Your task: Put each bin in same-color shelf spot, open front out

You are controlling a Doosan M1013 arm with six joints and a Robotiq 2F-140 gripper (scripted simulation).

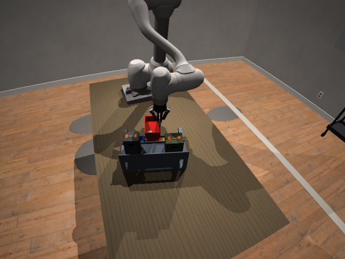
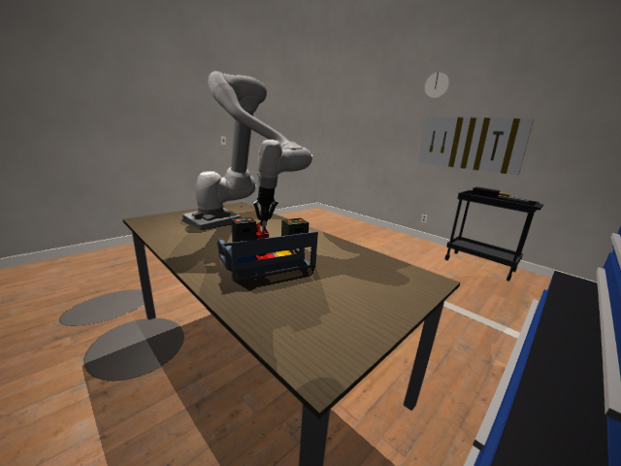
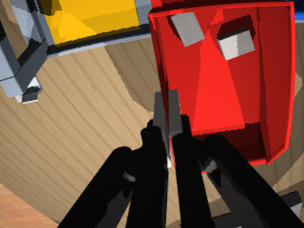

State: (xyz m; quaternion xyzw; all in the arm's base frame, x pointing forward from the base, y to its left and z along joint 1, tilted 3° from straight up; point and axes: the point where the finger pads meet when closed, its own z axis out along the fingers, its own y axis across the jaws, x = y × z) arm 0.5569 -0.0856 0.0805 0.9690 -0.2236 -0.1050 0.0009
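My hand is 3 cm past the red bin, 4 cm to the left of it and 4 cm above it. From my hand the other things lie so: green toolbox 23 cm ahead, 4 cm to the right, 3 cm above; dark box 13 cm ahead, 24 cm to the right, 5 cm above; blue bin 5 cm ahead, 20 cm to the right, 7 cm below.
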